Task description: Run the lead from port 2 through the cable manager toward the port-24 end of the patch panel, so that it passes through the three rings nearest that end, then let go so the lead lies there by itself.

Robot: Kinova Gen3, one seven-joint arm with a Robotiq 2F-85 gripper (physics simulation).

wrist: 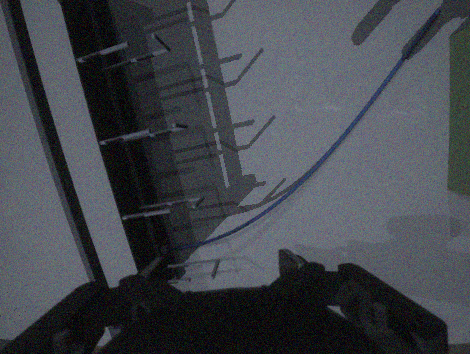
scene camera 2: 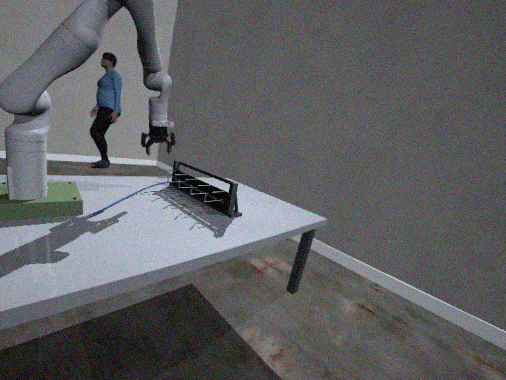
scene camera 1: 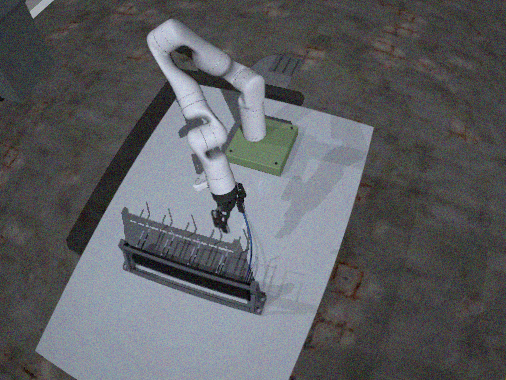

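The blue lead leaves the port-2 end of the patch panel and curves out over the table toward the robot's base. The cable manager's wire rings stand in a row along the panel. The lead lies clear of those toward the port-24 end; whether it passes inside the ring nearest port 2 is unclear. My gripper is open and empty, above the port-2 end of the manager. The lead is outside its fingers, ahead of them in the wrist view.
The panel stands on a white table. The arm's base stands on a green plate. Shadows of the arm and rings fall across the table. A person in blue stands beyond the table.
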